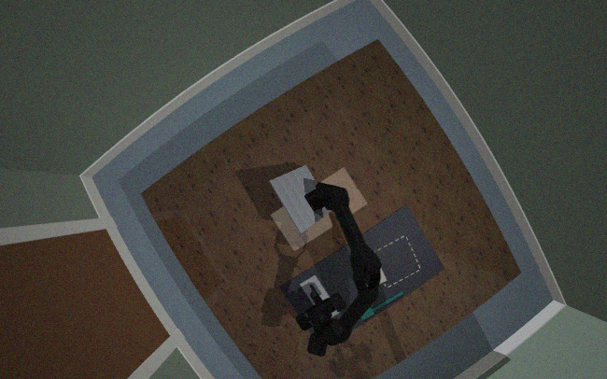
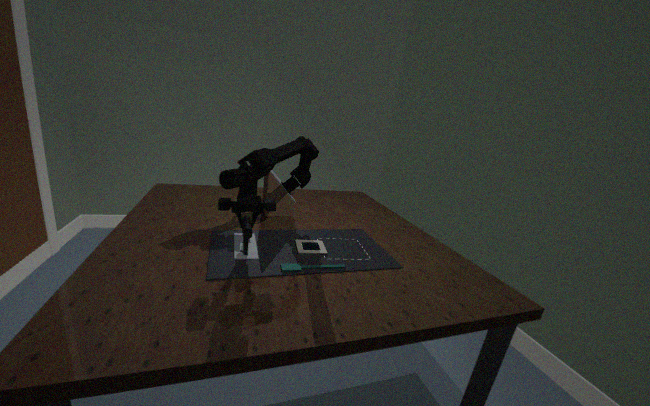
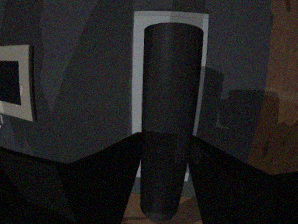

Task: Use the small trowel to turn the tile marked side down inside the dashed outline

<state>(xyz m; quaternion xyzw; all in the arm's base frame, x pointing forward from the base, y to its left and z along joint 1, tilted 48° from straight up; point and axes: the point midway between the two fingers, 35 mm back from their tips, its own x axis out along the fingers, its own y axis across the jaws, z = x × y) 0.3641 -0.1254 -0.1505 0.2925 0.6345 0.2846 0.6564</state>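
The trowel is 30 mm below my gripper tip and 30 mm ahead of it. From my gripper tip the other things lie so: pale square tile (230 mm to the left, 60 mm below, 30 mm ahead); then teal bar (180 mm to the left, 180 mm ahead, 60 mm below); then dark mat (200 mm to the left, 80 mm below, 40 mm ahead).
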